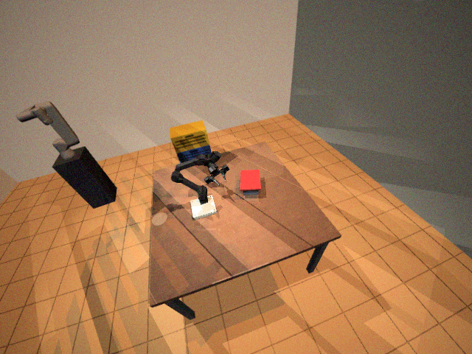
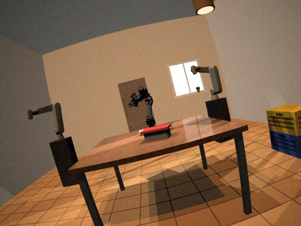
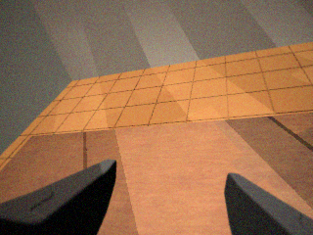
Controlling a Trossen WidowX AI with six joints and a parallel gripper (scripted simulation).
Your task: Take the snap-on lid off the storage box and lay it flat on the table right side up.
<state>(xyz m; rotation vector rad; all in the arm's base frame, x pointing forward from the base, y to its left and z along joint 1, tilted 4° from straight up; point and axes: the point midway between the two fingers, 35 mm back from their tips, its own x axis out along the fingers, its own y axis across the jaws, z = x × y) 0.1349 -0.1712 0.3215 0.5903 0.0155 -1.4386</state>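
The red lid is 28 cm ahead of my gripper tip, 18 cm to the left of it and 25 cm below it. From my gripper tip the other things lie so: grey storage box (28 cm ahead, 18 cm to the left, 29 cm below).
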